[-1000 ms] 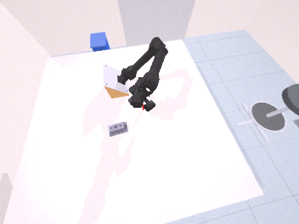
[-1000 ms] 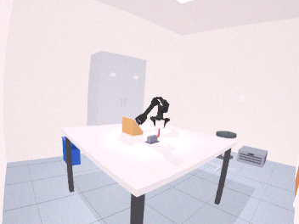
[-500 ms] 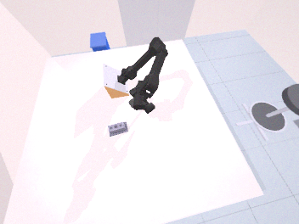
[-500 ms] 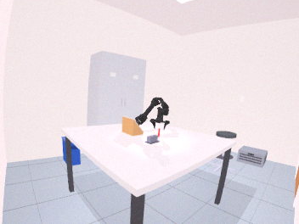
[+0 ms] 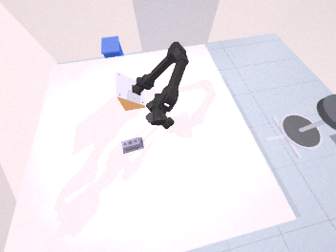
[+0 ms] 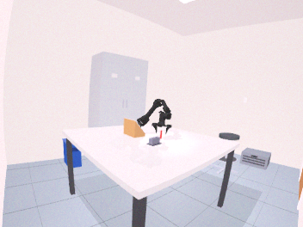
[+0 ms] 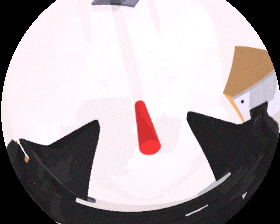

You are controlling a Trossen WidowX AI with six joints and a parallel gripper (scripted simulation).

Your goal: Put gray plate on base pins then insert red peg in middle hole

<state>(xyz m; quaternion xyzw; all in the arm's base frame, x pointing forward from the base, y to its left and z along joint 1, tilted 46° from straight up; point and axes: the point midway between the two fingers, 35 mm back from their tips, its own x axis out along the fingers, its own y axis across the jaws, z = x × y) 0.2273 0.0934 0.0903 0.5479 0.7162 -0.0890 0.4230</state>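
My gripper tip is now 18 cm to the left of the gray plate and 12 cm short of it. The rest, counted from my gripper tip: red peg (right at my gripper tip).
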